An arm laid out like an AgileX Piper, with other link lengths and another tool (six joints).
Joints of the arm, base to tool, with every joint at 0 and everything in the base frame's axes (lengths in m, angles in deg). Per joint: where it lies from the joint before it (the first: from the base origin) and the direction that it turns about. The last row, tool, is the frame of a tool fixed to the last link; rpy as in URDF.
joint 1: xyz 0 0 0.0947 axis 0 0 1
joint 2: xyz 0 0 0 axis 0 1 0
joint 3: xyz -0.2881 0 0.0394 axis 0 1 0
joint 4: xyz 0.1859 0 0.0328 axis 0.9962 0 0.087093
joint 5: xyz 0 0 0 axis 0 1 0
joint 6: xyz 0.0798 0 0.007 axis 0.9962 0 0.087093
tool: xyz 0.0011 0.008 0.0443 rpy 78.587 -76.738 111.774
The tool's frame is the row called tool.
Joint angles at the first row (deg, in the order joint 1, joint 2, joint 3, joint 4, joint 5, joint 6):
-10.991 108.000 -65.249 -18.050 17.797 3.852
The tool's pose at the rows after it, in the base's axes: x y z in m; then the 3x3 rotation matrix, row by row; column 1 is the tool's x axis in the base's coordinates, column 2 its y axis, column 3 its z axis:
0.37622 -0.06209 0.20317; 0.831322 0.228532 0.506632; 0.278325 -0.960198 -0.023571; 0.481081 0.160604 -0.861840
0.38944 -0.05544 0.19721; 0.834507 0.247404 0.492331; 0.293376 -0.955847 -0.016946; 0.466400 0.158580 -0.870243
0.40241 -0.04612 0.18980; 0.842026 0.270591 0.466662; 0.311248 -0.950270 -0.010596; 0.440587 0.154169 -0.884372
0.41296 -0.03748 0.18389; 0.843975 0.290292 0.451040; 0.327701 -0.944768 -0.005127; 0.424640 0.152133 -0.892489
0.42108 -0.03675 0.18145; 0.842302 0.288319 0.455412; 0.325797 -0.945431 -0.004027; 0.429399 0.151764 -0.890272
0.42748 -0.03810 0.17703; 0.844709 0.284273 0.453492; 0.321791 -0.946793 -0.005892; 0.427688 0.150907 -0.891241
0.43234 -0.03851 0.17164; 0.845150 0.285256 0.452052; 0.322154 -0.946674 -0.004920; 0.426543 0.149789 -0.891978
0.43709 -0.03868 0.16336; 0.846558 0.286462 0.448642; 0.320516 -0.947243 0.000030; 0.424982 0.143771 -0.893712
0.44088 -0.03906 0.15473; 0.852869 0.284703 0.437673; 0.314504 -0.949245 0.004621; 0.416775 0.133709 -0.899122
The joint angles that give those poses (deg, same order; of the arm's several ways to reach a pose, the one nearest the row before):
-10.763 110.549 -68.520 -17.989 18.920 3.855
-9.314 113.168 -71.855 -17.989 20.660 3.915
-7.525 115.882 -75.404 -17.949 23.269 3.913
-6.020 118.118 -78.337 -17.949 25.046 3.949
-5.759 119.735 -80.677 -17.753 25.539 4.067
-5.814 121.297 -82.470 -17.751 25.929 4.197
-5.815 122.680 -83.587 -17.751 25.751 4.196
-5.814 124.341 -84.411 -17.547 25.134 4.197
-5.815 125.899 -85.178 -17.162 25.077 4.196

